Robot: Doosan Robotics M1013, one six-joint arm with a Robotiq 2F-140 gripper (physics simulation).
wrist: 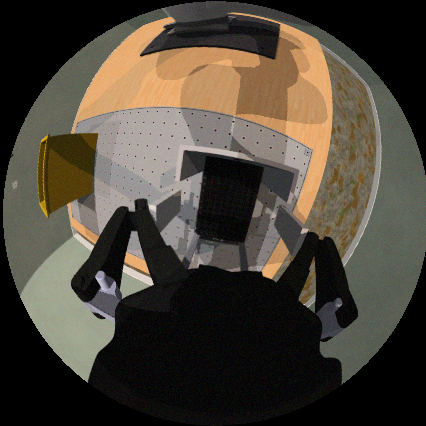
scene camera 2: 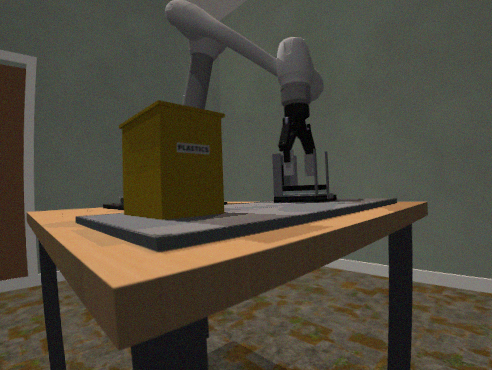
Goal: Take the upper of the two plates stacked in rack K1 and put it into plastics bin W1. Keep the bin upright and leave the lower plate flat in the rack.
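Frame: origin at the arm's base, x down, y right, z back, level; millimetres.
Seen in the pictures: gripper, fingertip midpoint: (wrist: 229,206) (scene camera 2: 300,175).
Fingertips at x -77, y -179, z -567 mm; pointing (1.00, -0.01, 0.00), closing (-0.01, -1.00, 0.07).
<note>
Offsets run from my fingertips to a thing's top centre. "pt": to the spot under its first point.
My gripper (scene camera 2: 298,167) (wrist: 229,206) is open and empty, pointing down with its fingers spread wide over rack K1 {pt dy +52, dx -3, dz +47 mm} (scene camera 2: 277,175) (wrist: 281,181). The light finger pads are down among the rack's uprights, above the plate level and on either side of the dark plate in the wrist view. The upper plate {dy +3, dx +30, dz -4 mm} (scene camera 2: 305,188) (wrist: 230,200) is black and lies flat in the rack. A black layer shows at the rack's foot; I cannot clearly tell the lower plate from the base. Plastics bin W1 {dy +427, dx -103, dz +26 mm} (scene camera 2: 192,175) (wrist: 72,170), yellow, stands upright; its inside is hidden.
A grey perforated board (scene camera 2: 250,227) (wrist: 145,130) on the wooden table (scene camera 2: 225,277) (wrist: 125,85) carries the bin and the rack. The rack's grey back wall and thin posts rise close around the fingers. A black base plate (wrist: 215,42) lies across the table in the wrist view.
</note>
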